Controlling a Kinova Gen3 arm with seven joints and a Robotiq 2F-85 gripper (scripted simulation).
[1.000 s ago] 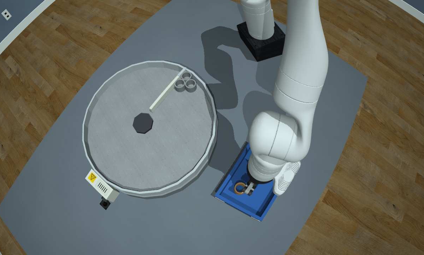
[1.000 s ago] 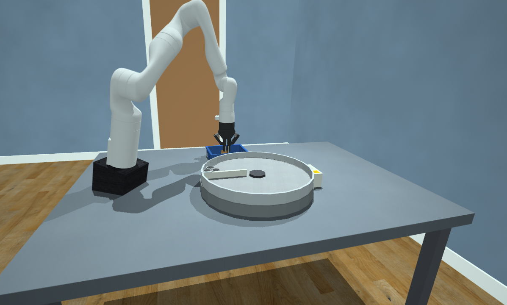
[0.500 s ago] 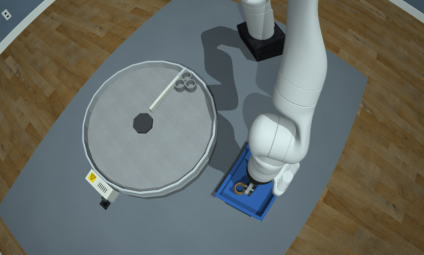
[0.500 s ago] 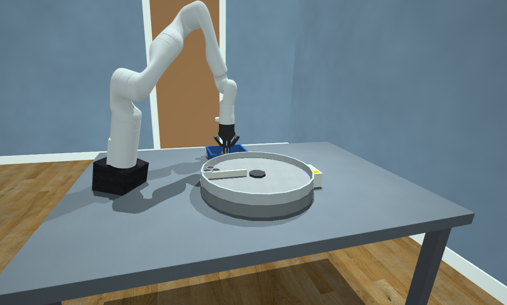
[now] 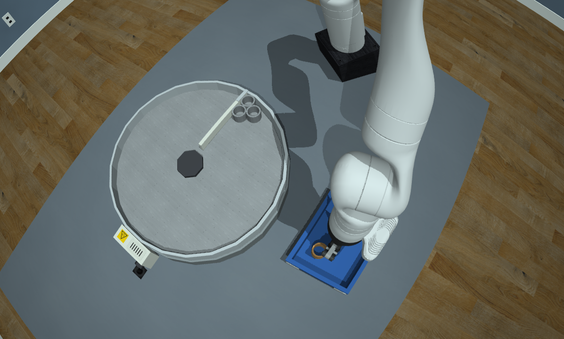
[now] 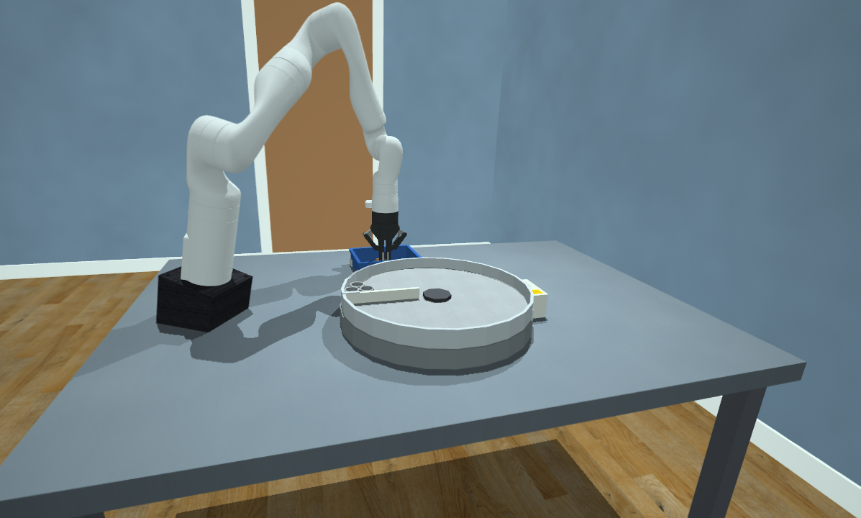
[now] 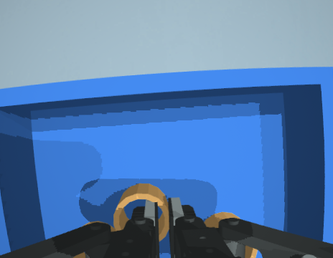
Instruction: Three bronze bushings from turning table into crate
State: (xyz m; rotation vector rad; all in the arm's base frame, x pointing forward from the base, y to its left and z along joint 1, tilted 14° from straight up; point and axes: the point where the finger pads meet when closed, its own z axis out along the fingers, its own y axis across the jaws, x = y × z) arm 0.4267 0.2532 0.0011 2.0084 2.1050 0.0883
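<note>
Now: the blue crate 10 mm below my hand. From my hand the other things lie so: turning table (350 mm to the right, 60 mm ahead, 10 mm above).
</note>
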